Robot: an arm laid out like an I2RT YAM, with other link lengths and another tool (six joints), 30 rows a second.
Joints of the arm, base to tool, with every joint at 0 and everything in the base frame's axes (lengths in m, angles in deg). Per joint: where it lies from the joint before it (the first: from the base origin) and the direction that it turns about. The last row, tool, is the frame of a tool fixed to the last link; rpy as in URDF.
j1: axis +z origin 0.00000 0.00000 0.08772
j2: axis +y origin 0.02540 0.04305 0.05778
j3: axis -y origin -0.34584 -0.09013 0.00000
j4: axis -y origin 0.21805 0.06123 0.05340
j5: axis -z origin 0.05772 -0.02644 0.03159
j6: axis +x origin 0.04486 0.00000 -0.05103
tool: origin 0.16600 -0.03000 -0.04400 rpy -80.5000 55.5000 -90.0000
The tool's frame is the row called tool.
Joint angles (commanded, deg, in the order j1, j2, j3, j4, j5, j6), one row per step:
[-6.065 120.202 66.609 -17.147 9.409 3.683]
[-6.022 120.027 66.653 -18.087 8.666 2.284]
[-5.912 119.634 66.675 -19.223 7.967 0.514]
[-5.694 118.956 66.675 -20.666 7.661 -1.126]
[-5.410 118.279 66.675 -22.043 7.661 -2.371]
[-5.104 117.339 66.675 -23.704 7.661 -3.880]
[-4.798 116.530 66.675 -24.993 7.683 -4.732]
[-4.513 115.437 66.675 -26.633 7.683 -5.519]
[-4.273 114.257 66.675 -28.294 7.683 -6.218]
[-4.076 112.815 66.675 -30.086 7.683 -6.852]
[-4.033 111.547 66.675 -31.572 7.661 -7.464]
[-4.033 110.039 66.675 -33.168 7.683 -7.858]
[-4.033 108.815 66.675 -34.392 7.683 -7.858]
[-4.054 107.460 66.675 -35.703 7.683 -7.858]
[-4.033 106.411 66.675 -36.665 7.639 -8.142]
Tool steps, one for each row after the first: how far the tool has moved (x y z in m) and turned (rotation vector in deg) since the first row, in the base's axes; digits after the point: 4 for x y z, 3 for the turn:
[-0.0026 0.0021 0.0005 0.353 0.909 1.591]
[-0.0057 0.0043 0.0025 0.569 1.871 3.582]
[-0.0099 0.0061 0.0064 0.476 2.886 5.435]
[-0.0141 0.0075 0.0106 0.213 3.801 6.890]
[-0.0190 0.0089 0.0164 -0.113 4.780 8.621]
[-0.0227 0.0105 0.0213 -0.306 5.406 9.728]
[-0.0278 0.0122 0.0278 -0.445 6.082 10.762]
[-0.0331 0.0136 0.0347 -0.565 6.676 11.669]
[-0.0390 0.0148 0.0430 -0.686 7.129 12.471]
[-0.0440 0.0151 0.0503 -0.792 7.444 13.104]
[-0.0498 0.0152 0.0587 -0.902 7.601 13.472]
[-0.0544 0.0155 0.0653 -0.902 7.601 13.472]
[-0.0595 0.0157 0.0726 -0.909 7.558 13.451]
[-0.0631 0.0161 0.0781 -0.961 7.512 13.753]

